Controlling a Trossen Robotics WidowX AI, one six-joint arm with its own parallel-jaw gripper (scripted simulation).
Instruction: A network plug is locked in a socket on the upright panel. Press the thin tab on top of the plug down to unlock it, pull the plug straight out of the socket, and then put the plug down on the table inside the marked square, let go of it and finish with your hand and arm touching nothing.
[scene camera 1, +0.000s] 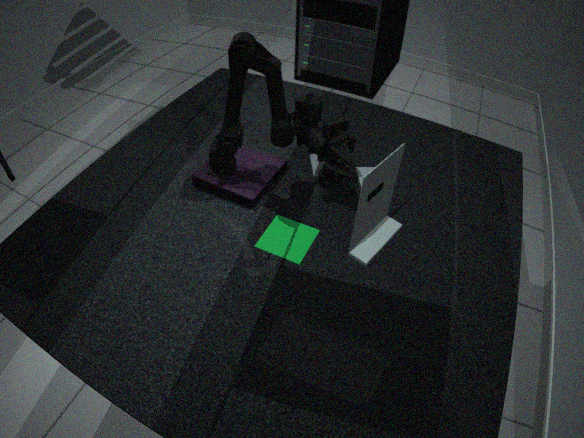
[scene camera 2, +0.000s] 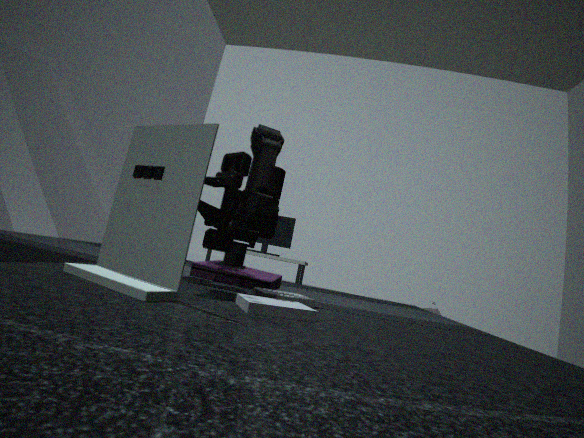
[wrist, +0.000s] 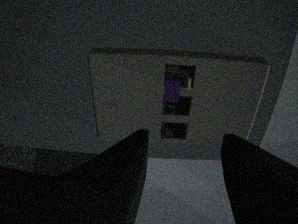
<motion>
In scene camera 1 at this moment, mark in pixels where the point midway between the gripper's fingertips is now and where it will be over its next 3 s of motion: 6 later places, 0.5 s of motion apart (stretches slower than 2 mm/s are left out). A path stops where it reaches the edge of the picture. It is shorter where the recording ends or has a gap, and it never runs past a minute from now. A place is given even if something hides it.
The gripper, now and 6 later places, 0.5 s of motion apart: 354, 172; 363, 176; 371, 181; 372, 183; 371, 183; 367, 180; 364, 177
</motion>
